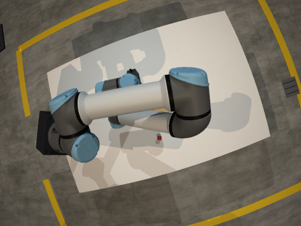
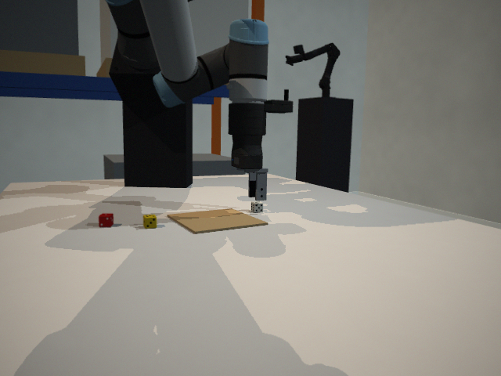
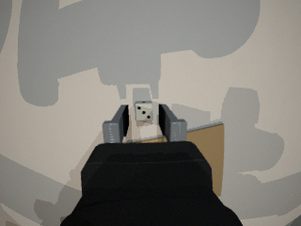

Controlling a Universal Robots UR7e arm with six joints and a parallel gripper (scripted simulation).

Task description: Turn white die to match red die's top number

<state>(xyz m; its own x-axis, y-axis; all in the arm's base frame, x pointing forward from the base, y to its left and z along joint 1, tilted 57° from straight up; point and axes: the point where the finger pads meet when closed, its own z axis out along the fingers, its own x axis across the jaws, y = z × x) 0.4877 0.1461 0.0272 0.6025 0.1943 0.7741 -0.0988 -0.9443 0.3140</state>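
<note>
My hand is 4 cm above the white die. Also, from my hand: yellow die 3 cm ahead, 23 cm to the right, 4 cm below; red die 1 cm behind, 30 cm to the right, 4 cm below; tan mat 4 cm ahead, 11 cm to the right, 4 cm below.
</note>
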